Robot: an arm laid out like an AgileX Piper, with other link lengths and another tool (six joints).
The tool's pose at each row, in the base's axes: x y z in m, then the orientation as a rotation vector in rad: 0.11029, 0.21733, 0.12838, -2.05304, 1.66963, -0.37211; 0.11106, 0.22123, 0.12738, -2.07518, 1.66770, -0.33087; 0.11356, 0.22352, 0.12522, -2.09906, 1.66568, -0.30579; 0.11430, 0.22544, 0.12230, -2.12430, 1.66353, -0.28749; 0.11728, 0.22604, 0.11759, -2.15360, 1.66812, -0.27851; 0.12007, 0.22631, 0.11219, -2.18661, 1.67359, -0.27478; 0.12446, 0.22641, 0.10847, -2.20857, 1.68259, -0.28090; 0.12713, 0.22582, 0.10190, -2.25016, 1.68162, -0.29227; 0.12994, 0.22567, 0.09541, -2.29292, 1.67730, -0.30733; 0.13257, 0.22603, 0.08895, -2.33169, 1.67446, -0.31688; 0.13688, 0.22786, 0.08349, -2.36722, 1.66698, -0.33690
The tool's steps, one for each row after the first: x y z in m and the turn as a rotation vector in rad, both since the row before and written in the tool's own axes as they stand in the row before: -0.00353, -0.00074, 0.00194, -0.02842, -0.01945, -0.00506; -0.00141, -0.00146, 0.00347, -0.02398, -0.00864, -0.00891; -0.00138, 0.00039, 0.00327, -0.02250, -0.00385, -0.01078; 0.00065, -0.00060, 0.00554, -0.02515, 0.00654, -0.01092; 0.00095, -0.00020, 0.00601, -0.02621, 0.01154, -0.01299; 0.00137, -0.00241, 0.00504, -0.01701, 0.01532, -0.00710; 0.00165, 0.00032, 0.00692, -0.02364, 0.02098, -0.02215; 0.00111, -0.00008, 0.00699, -0.02181, 0.02233, -0.02449; 0.00042, -0.00020, 0.00697, -0.02191, 0.01831, -0.02092; -0.00054, -0.00262, 0.00668, -0.01437, 0.02181, -0.02242
